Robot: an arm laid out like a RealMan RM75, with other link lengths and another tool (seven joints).
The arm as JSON. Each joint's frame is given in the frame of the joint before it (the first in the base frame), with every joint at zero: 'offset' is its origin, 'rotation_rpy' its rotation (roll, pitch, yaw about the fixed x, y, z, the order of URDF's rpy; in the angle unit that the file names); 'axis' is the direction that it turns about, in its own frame. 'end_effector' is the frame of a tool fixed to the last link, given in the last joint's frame.
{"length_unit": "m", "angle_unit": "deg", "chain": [
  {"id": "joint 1", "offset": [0.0, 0.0, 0.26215], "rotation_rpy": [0.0, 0.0, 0.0], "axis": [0.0, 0.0, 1.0]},
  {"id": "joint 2", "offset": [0.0, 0.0, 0.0], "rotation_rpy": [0.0, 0.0, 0.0], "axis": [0.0, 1.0, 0.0]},
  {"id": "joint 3", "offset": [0.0, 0.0, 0.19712], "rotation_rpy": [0.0, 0.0, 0.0], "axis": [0.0, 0.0, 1.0]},
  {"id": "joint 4", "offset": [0.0, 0.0, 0.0], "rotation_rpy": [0.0, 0.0, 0.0], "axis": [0.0, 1.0, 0.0]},
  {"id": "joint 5", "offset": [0.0, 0.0, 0.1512], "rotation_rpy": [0.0, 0.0, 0.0], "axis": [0.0, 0.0, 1.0]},
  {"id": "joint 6", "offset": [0.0, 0.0, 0.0], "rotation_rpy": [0.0, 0.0, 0.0], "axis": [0.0, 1.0, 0.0]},
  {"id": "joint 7", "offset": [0.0, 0.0, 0.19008], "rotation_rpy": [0.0, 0.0, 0.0], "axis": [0.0, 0.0, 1.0]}
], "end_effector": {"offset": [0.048, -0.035, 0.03], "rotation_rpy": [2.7, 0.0, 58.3]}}
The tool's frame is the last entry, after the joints.
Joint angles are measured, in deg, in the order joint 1, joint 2, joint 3, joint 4, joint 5, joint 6, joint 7. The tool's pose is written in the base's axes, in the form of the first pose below.
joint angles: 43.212, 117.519, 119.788, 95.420, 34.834, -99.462, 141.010
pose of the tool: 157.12, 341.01, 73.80, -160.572, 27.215, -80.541
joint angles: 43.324, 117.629, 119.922, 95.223, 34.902, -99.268, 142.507
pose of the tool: 156.63, 340.14, 72.31, -161.639, 27.697, -82.301
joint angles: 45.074, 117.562, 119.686, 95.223, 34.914, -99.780, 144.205
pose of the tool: 147.41, 341.50, 70.86, -162.182, 27.556, -82.338
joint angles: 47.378, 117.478, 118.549, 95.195, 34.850, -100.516, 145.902
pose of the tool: 135.16, 342.42, 67.60, -161.995, 26.616, -81.224
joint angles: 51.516, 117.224, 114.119, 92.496, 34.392, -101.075, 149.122
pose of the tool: 120.65, 339.91, 53.97, -160.082, 22.768, -79.636
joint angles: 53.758, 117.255, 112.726, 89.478, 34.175, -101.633, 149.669
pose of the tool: 118.32, 336.79, 45.58, -159.069, 19.889, -79.649
